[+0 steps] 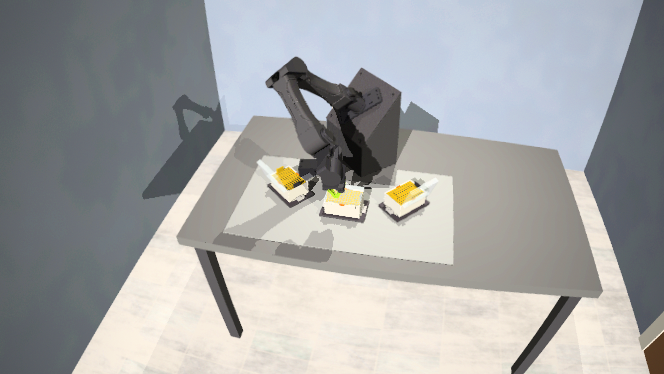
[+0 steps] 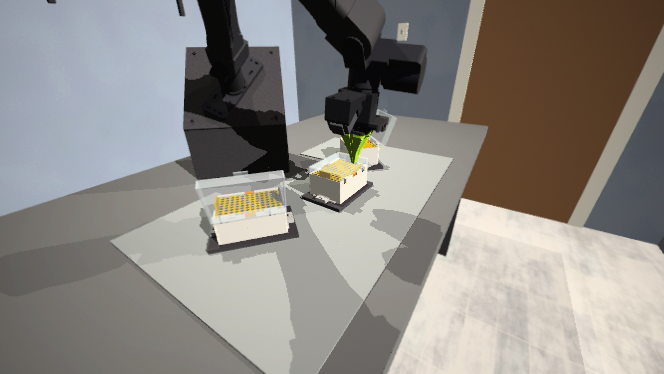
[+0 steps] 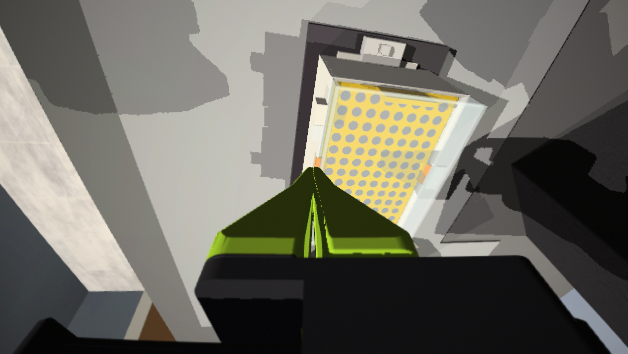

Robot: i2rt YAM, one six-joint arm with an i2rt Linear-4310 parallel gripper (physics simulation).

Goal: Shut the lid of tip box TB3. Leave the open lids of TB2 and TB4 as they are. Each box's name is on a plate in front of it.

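Frame: origin at the arm's base, x ahead, y left, z up, level; centimetres.
Where they show: gripper, fingertip midpoint: point(image 1: 336, 197) point(image 2: 354, 162) point(image 3: 313, 177); arm's base, link origin: point(image 1: 360, 106) point(image 2: 234, 86).
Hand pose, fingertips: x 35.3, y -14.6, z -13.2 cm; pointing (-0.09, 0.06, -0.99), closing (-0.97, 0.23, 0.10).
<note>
Each offset is from my fingertips to the top centre of the thing. "spot": to the spot under its first point. Level surfaces: height alone.
The middle tip box {dy +3.9, dx -5.1, dz -1.6 cm} point(image 1: 345, 211) point(image 2: 354, 188) point(image 3: 380, 72) stands between two boxes with open lids; no name plate is readable. Its clear lid {spot: dy +7.3, dx -4.9, dz -1.6 cm} point(image 1: 355, 189) point(image 2: 324, 164) point(image 3: 465, 125) lies low over the pale yellow rack; I cannot tell if it is fully shut. My gripper point(image 1: 334, 194) point(image 2: 354, 162) point(image 3: 313, 177) is shut and empty, its green tips at the box's front rim; contact is unclear. The left box point(image 1: 296, 194) point(image 2: 370, 156) has its lid point(image 1: 265, 169) point(image 2: 390, 127) raised. The right box point(image 1: 403, 210) point(image 2: 252, 230) has its lid point(image 1: 427, 186) point(image 2: 240, 182) raised.
The dark base block point(image 1: 382, 130) point(image 2: 235, 150) stands behind the boxes. All three boxes stand on dark plates on a pale mat {dz -9.3 cm} point(image 1: 400, 245) point(image 2: 200, 280), which lies on the grey table {dz -9.6 cm} point(image 1: 515, 225) point(image 2: 60, 310). The arm hangs close over the left and middle boxes.
</note>
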